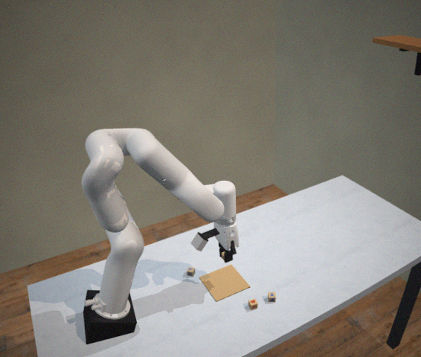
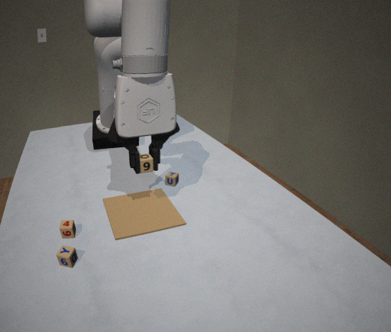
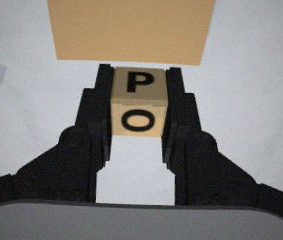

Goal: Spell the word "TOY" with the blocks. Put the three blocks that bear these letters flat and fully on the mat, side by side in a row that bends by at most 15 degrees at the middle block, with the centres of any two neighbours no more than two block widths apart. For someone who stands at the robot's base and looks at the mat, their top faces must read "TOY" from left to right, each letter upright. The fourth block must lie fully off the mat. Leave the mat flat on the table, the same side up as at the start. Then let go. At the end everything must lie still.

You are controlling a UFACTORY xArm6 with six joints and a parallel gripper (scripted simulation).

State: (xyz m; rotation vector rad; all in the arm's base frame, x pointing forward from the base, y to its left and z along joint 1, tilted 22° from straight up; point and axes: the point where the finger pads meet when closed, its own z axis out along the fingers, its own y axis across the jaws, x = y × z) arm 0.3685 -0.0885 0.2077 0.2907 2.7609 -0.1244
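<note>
The tan mat is 20 mm behind my hand and 120 mm below it. Also, from my hand: Y block 40 mm ahead, 180 mm to the right, 110 mm below.
</note>
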